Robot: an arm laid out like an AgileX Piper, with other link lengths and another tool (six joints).
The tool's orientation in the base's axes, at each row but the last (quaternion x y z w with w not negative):
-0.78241 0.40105 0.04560 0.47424
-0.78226 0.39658 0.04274 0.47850
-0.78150 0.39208 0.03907 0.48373
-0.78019 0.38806 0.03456 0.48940
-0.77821 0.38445 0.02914 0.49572
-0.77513 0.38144 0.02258 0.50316
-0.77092 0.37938 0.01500 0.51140
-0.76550 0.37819 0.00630 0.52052
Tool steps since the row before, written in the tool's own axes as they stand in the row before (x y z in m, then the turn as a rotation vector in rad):
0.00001 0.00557 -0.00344 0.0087 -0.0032 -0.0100
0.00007 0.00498 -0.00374 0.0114 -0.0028 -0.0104
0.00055 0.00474 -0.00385 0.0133 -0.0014 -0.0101
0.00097 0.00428 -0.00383 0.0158 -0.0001 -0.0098
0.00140 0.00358 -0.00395 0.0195 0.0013 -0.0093
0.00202 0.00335 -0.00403 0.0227 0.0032 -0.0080
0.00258 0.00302 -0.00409 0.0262 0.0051 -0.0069
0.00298 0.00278 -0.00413 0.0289 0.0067 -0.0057
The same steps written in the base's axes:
-0.00479 -0.00396 -0.00206 0.0049 -0.0121 0.0038
-0.00442 -0.00410 -0.00158 0.0064 -0.0141 0.0025
-0.00393 -0.00441 -0.00164 0.0069 -0.0153 0.0005
-0.00331 -0.00452 -0.00159 0.0079 -0.0168 -0.0017
-0.00259 -0.00470 -0.00128 0.0098 -0.0188 -0.0046
-0.00203 -0.00504 -0.00142 0.0113 -0.0199 -0.0080
-0.00147 -0.00531 -0.00146 0.0131 -0.0214 -0.0114
-0.00109 -0.00550 -0.00151 0.0145 -0.0223 -0.0144

